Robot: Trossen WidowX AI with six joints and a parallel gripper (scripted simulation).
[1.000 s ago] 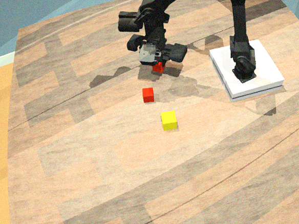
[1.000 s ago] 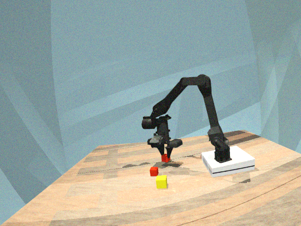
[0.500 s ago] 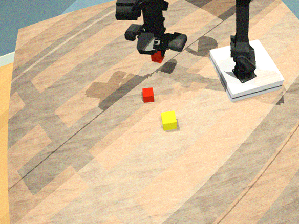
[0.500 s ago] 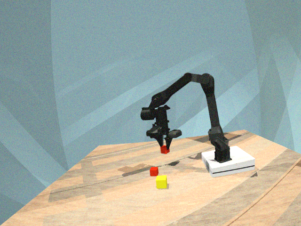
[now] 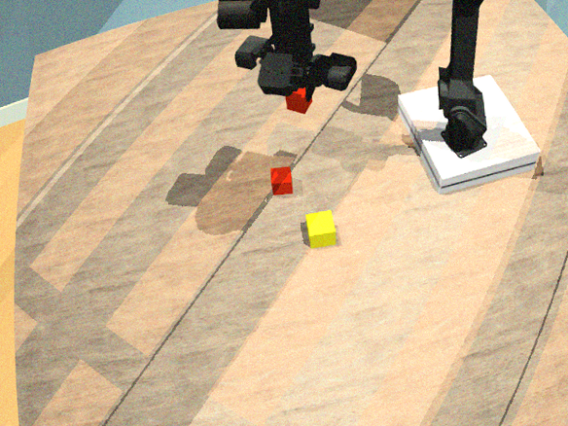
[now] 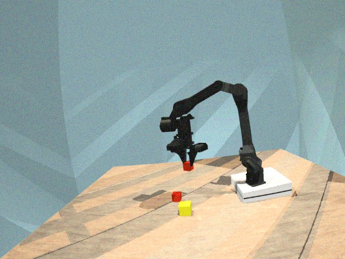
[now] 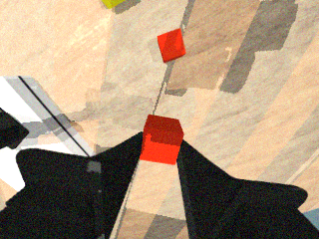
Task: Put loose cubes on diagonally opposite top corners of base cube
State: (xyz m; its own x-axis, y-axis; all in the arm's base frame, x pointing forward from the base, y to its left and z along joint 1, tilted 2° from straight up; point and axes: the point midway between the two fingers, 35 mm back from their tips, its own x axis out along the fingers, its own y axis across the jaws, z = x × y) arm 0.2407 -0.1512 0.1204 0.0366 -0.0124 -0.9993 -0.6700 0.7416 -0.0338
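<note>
My gripper tip is now 6 cm short of the yellow base cube, 19 cm to the right of it and 10 cm above it.
</note>
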